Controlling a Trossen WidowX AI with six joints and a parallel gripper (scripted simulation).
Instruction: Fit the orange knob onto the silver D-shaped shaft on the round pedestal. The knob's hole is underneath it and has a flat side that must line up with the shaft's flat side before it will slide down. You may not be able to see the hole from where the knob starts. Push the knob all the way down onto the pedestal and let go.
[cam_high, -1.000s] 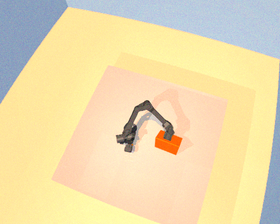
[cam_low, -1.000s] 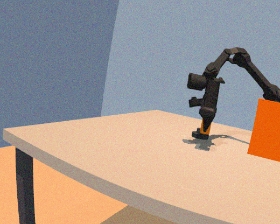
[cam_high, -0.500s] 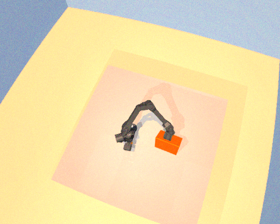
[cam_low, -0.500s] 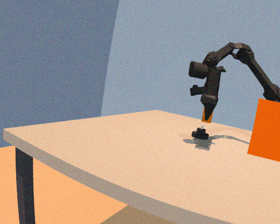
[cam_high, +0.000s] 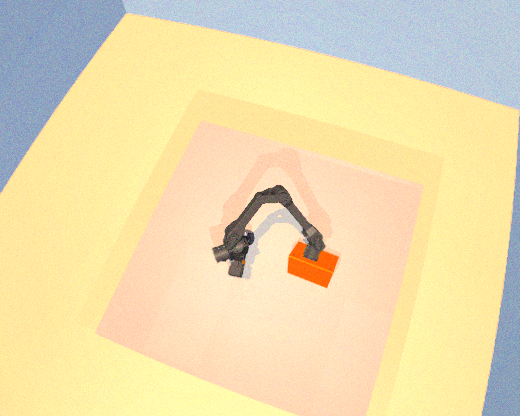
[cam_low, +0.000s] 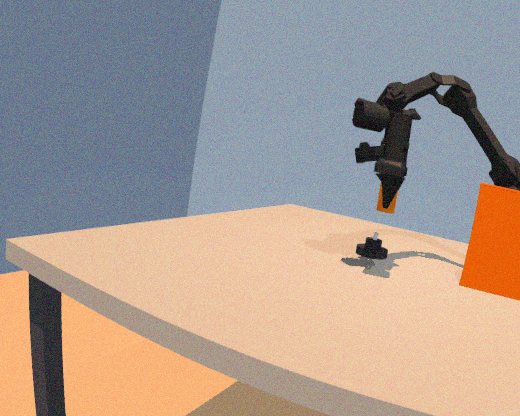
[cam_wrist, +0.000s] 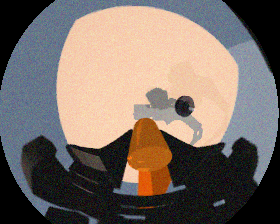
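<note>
Right now my gripper tip is 6 cm short of the dark round pedestal, 16 cm to the left of it and 11 cm above it. Round my gripper tip: orange knob (3 cm above).
</note>
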